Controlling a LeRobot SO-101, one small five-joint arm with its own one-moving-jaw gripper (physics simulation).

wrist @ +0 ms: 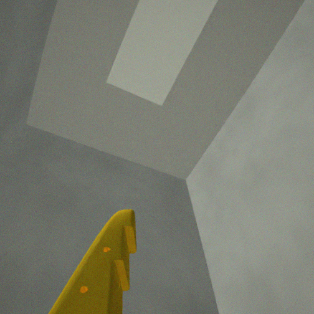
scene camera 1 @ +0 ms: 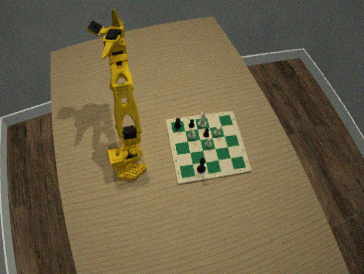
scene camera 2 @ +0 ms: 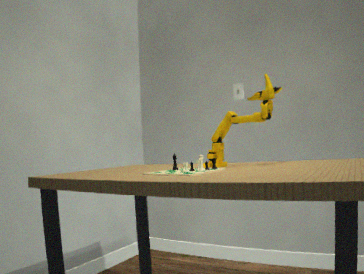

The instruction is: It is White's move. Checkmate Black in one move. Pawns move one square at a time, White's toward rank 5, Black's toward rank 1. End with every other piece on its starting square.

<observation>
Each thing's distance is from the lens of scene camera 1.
chessboard (scene camera 1: 227, 156): 0.93 m
</observation>
